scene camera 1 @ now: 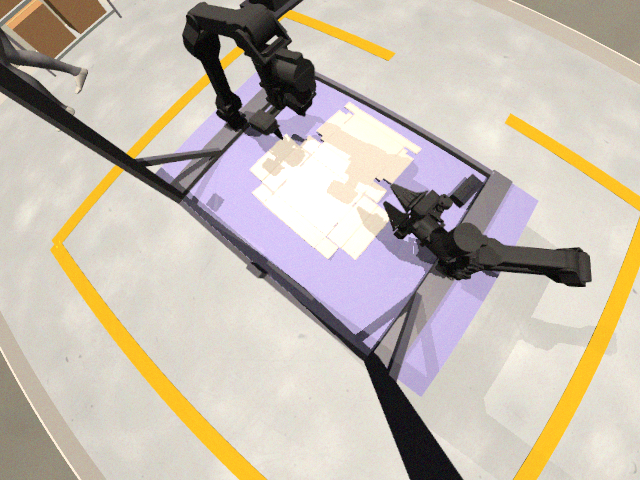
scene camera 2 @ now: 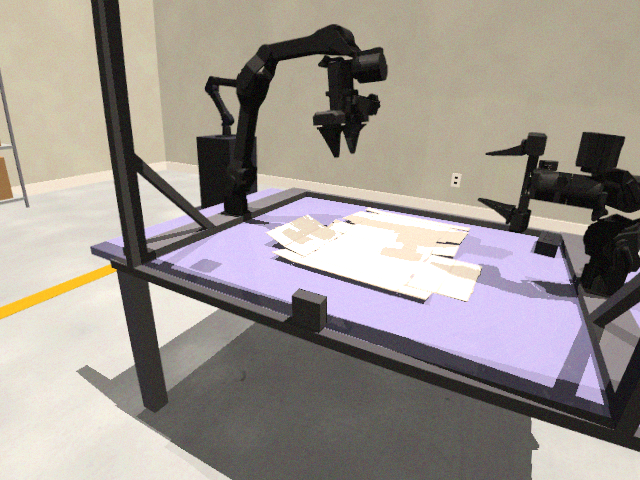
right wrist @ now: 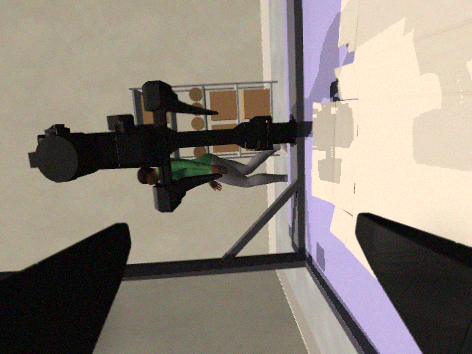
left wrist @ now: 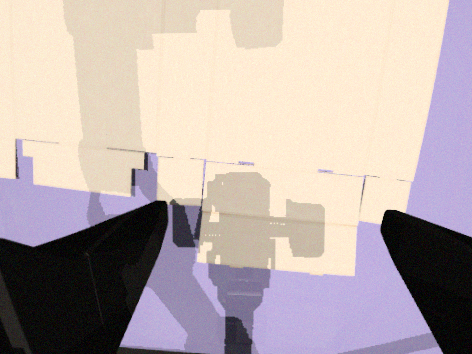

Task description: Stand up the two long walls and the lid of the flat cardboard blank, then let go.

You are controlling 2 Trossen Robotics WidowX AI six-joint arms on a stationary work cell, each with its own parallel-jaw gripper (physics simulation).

Labels:
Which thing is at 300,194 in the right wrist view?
A dark metal frame.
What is my left gripper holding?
Nothing.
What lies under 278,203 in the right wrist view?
A diagonal strut.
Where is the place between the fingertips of my left gripper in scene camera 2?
344,155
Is my right gripper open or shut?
Open.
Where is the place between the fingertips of my right gripper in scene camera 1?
At 387,194

